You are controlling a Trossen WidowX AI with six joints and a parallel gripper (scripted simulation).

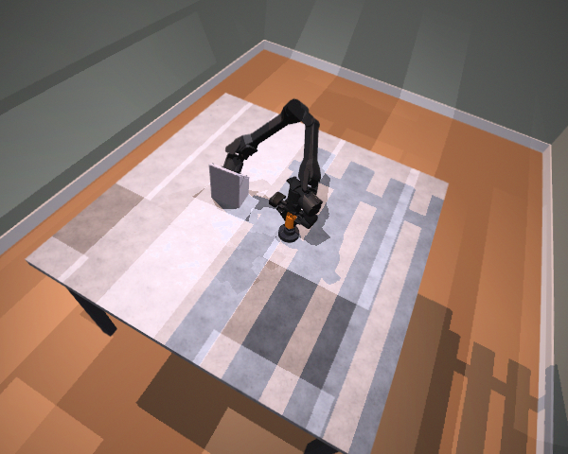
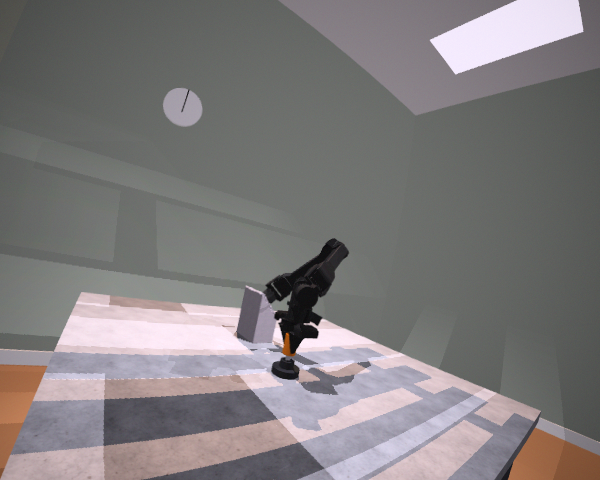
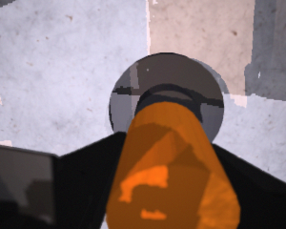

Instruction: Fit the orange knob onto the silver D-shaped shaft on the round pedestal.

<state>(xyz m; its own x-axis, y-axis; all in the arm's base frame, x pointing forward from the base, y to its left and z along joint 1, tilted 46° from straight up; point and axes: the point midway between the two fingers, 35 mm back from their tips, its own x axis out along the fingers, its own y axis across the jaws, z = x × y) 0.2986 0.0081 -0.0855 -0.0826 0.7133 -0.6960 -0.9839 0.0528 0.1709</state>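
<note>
The orange knob lies 3 cm above my gripper tip. Round my gripper tip: round pedestal 4 cm below.
</note>
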